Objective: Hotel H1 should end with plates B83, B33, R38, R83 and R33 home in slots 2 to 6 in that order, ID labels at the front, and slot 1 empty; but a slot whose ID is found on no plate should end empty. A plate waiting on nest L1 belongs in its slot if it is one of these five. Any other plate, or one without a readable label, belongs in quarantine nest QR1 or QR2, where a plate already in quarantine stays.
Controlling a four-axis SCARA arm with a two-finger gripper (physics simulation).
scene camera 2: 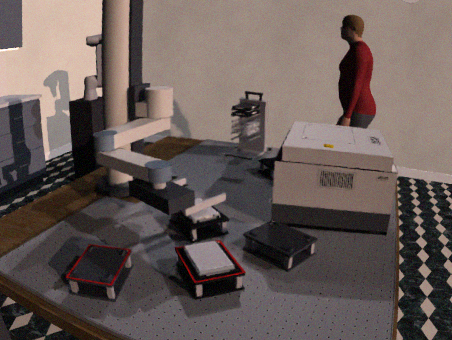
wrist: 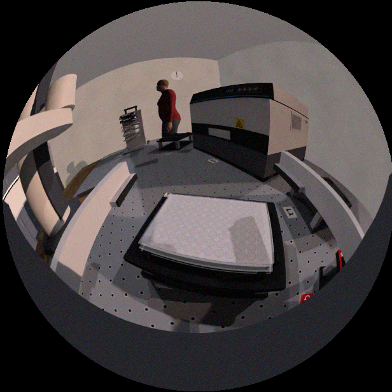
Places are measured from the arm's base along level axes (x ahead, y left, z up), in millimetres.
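Where they show: gripper, fingertip midpoint: (scene camera 2: 204, 188); arm's base, link origin: (scene camera 2: 125, 185).
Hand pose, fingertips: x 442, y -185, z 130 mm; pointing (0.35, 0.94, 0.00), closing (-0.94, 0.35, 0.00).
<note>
Each offset is from my fingertips to the top centre of the thing. "spot": to the spot under its first point.
A clear-lidded pale plate @[10 mm back, 26 mm right, 53 mm down] (scene camera 2: 204, 215) (wrist: 210, 230) lies flat on a black nest @[spot: 45 mm ahead, 41 mm right, 113 mm down] (scene camera 2: 212, 231) (wrist: 280, 260) near the arm; no ID can be read on it. My gripper (scene camera 2: 205, 189) (wrist: 206, 159) is open above this plate, turned at an angle to it, with nothing between its fingers. Nest L1 @[259 mm ahead, 74 mm right, 64 mm down] (scene camera 2: 280, 239) is bare. Another plate @[133 mm ahead, 255 mm right, 53 mm down] (scene camera 2: 209, 257) sits on a red-edged nest @[spot: 179 mm ahead, 288 mm right, 113 mm down] (scene camera 2: 220, 286), its label unreadable. The other red-edged nest @[91 mm back, 397 mm right, 62 mm down] (scene camera 2: 99, 266) at front left is bare. The hotel @[spot: 97 mm back, 776 mm left, 3 mm down] (scene camera 2: 258, 131) (wrist: 138, 130) stands at the back; its slot contents and IDs are too small to tell.
A large white and dark instrument @[349 mm ahead, 284 mm left, 135 mm up] (scene camera 2: 332, 185) (wrist: 230, 122) stands at the right of the bench. A low dark stand (scene camera 2: 268, 164) (wrist: 175, 137) is beside it, partly hidden in the scene view. A person in red (scene camera 2: 357, 75) (wrist: 168, 105) stands behind the bench.
</note>
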